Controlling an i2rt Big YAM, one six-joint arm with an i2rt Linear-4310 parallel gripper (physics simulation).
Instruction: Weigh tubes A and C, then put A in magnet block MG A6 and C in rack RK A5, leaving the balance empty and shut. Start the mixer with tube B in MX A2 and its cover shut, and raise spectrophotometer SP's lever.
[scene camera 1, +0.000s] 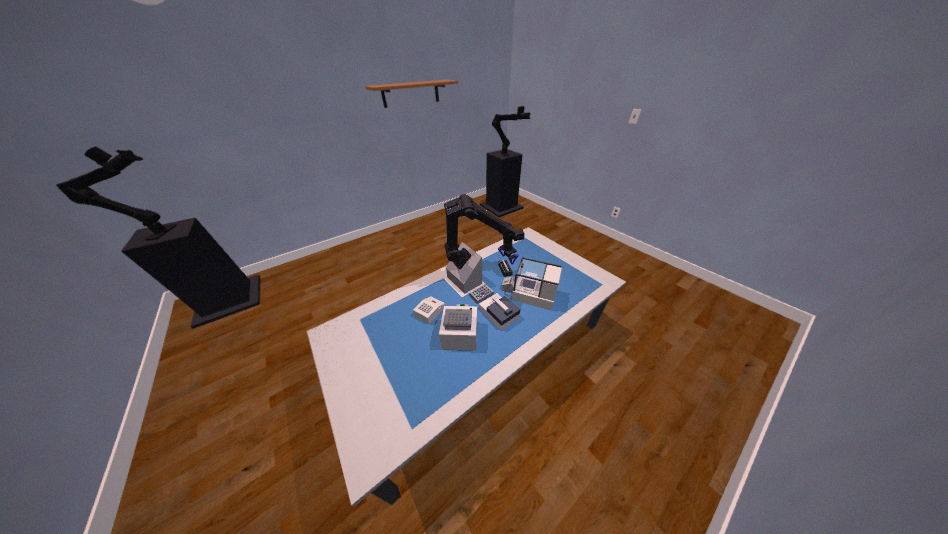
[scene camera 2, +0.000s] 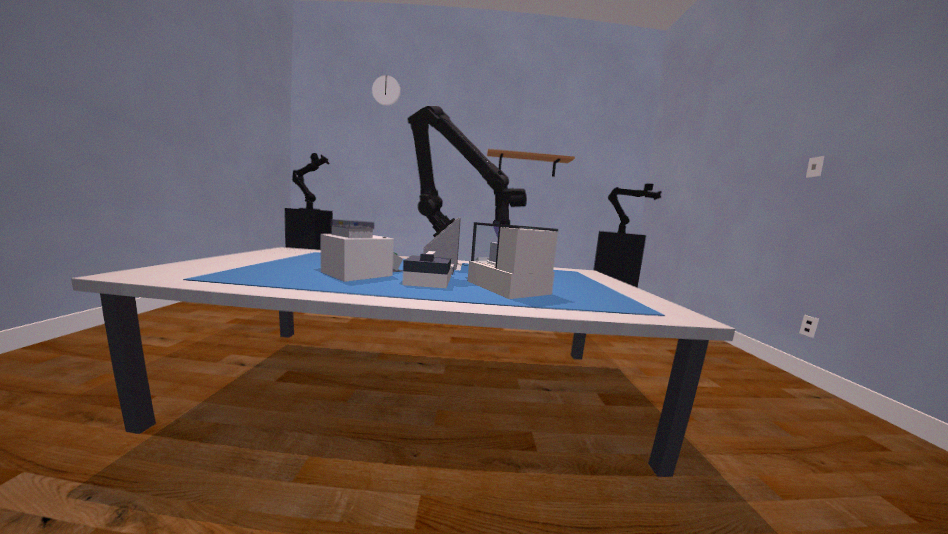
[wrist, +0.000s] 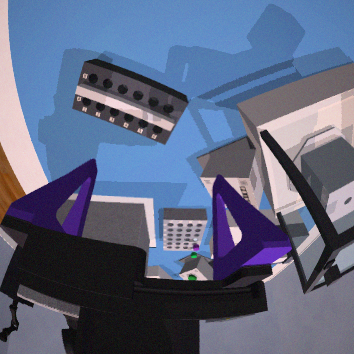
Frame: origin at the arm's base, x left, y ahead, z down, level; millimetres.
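Seen in the pictures: gripper, between the fingertips: (scene camera 1: 508, 260) (wrist: 155, 171); arm's base, origin of its link: (scene camera 1: 462, 258) (scene camera 2: 445, 228).
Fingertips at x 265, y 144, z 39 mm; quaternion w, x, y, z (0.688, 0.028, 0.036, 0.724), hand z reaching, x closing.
Note:
Pixels of each thing's top centre, then the offset from my fingertips to it. "pt": a spot on its surface instead. Level surfaces: height alone.
- dark magnet block, centre of its top: (wrist: 122, 106) (scene camera 1: 505, 265) dx +21, dy -44, dz +83 mm
- balance, centre of its top: (scene camera 2: 505, 221) (scene camera 1: 531, 266) dx -5, dy +211, dz -91 mm
- purple cap, centre of its top: (wrist: 195, 248) dx -264, dy +89, dz +77 mm
- green cap, centre of its top: (wrist: 193, 256) dx -302, dy +91, dz +77 mm
- small white device, a spot on its surface: (wrist: 227, 165) pt dx -46, dy +91, dz +83 mm
- dark-topped device, centre of its top: (wrist: 262, 263) (scene camera 2: 430, 251) (scene camera 1: 499, 301) dx -255, dy +237, dz +29 mm
- large white box, centre of its top: (scene camera 2: 368, 221) (scene camera 1: 459, 306) dx -495, dy +202, dz -59 mm
- low white unit, centre of its top: (scene camera 1: 428, 304) dx -587, dy -5, dz +61 mm
- blue mat, height of its surface: dz +132 mm
My gripper (scene camera 1: 509, 257) (wrist: 155, 171) is open and empty, its purple fingers wide apart above the mat near the magnet block. The dark magnet block (scene camera 1: 505, 267) (wrist: 125, 107) has two rows of holes and a pale middle strip; no tube shows in it. The balance (scene camera 1: 545, 295) (scene camera 2: 528, 262) (wrist: 295, 87) has a black-framed glass chamber; I cannot tell how its doors stand. The grey holed rack (scene camera 1: 481, 292) (wrist: 185, 213) has a purple cap (wrist: 195, 247) and a green cap (wrist: 194, 255) at its near end. Tube letters are unreadable. Which devices are mixer and spectrophotometer is unclear.
A small white device (scene camera 1: 507, 283) (wrist: 227, 165) stands beside the balance. A dark-topped device (scene camera 1: 502, 310) (scene camera 2: 427, 270) with a pale bar, a large white box (scene camera 1: 457, 338) (scene camera 2: 356, 257) with a holed grey top, and a low white unit (scene camera 1: 428, 309) stand on the blue mat (scene camera 1: 424, 391).

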